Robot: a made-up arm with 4 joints. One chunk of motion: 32 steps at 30 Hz.
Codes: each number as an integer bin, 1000 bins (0 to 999) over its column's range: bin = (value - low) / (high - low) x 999, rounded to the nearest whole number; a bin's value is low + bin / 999 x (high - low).
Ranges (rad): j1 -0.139..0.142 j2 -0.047..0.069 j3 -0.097..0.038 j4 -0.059..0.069
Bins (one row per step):
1: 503 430 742 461
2: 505 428 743 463
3: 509 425 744 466
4: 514 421 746 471
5: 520 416 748 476
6: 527 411 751 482
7: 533 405 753 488
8: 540 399 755 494
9: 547 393 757 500
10: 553 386 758 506
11: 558 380 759 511
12: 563 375 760 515
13: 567 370 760 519
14: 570 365 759 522
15: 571 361 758 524
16: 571 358 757 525
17: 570 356 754 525
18: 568 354 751 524
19: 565 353 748 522
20: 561 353 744 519
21: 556 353 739 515
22: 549 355 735 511
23: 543 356 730 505
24: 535 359 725 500
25: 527 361 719 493
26: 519 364 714 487
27: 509 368 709 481
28: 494 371 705 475
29: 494 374 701 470
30: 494 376 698 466
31: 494 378 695 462
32: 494 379 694 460
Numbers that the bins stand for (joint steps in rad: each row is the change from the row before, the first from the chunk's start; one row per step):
1: 0.00248 0.00293 0.00327 0.00007
2: 0.00305 0.00270 0.00341 0.00032
3: 0.00417 0.00235 0.00354 0.00071
4: 0.00558 0.00188 0.00381 0.00135
5: 0.00727 0.00130 0.00408 0.00199
6: 0.00924 0.00072 0.00449 0.00276
7: 0.01092 0.00003 0.00476 0.00353
8: 0.01289 -0.00067 0.00503 0.00430
9: 0.01486 -0.00137 0.00530 0.00506
10: 0.01655 -0.00218 0.00543 0.00583
11: 0.01795 -0.00288 0.00557 0.00647
12: 0.01936 -0.00346 0.00570 0.00699
13: 0.02049 -0.00404 0.00570 0.00750
14: 0.02133 -0.00462 0.00557 0.00788
15: 0.02161 -0.00508 0.00543 0.00814
16: 0.02161 -0.00543 0.00530 0.00827
17: 0.02133 -0.00566 0.00489 0.00827
18: 0.02077 -0.00589 0.00449 0.00814
19: 0.01992 -0.00601 0.00408 0.00788
20: 0.01880 -0.00601 0.00354 0.00750
21: 0.01739 -0.00601 0.00286 0.00699
22: 0.01542 -0.00578 0.00232 0.00647
23: 0.01374 -0.00566 0.00165 0.00570
24: 0.01149 -0.00531 0.00097 0.00506
25: 0.00924 -0.00508 0.00016 0.00417
26: 0.00698 -0.00473 -0.00051 0.00340
27: 0.00417 -0.00427 -0.00119 0.00263
28: -0.00005 -0.00392 -0.00173 0.00186
29: -0.00005 -0.00357 -0.00227 0.00122
30: -0.00005 -0.00334 -0.00268 0.00071
31: -0.00005 -0.00311 -0.00308 0.00020
32: -0.00005 -0.00299 -0.00322 -0.00006

